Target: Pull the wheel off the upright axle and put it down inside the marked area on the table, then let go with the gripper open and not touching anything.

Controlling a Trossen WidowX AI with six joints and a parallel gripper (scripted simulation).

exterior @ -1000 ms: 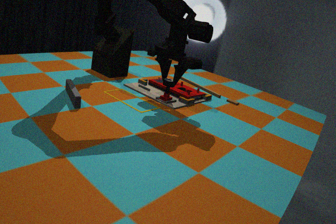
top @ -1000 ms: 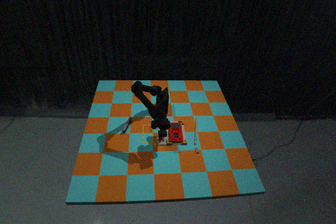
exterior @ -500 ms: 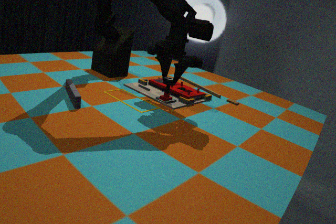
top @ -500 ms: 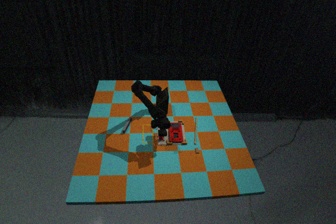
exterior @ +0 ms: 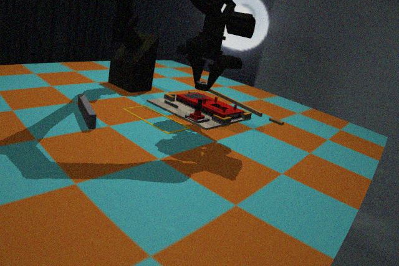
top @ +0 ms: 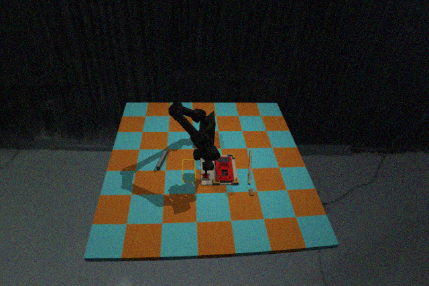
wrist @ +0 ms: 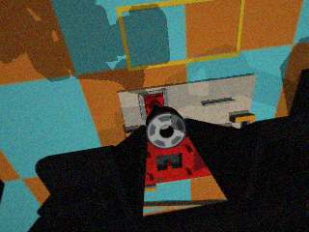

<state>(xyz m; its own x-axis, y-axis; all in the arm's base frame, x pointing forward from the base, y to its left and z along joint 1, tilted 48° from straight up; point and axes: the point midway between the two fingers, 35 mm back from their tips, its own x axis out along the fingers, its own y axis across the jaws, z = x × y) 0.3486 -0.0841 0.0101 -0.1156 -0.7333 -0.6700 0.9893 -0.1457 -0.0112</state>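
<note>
The axle lies 60 mm below my gripper tip. From my gripper tip the other things lie so: wheel right at my gripper tip; small wooden block 250 mm to the left, 160 mm ahead, 100 mm below; grey fixture plate 100 mm to the left, 90 mm below, 40 mm behind.
</note>
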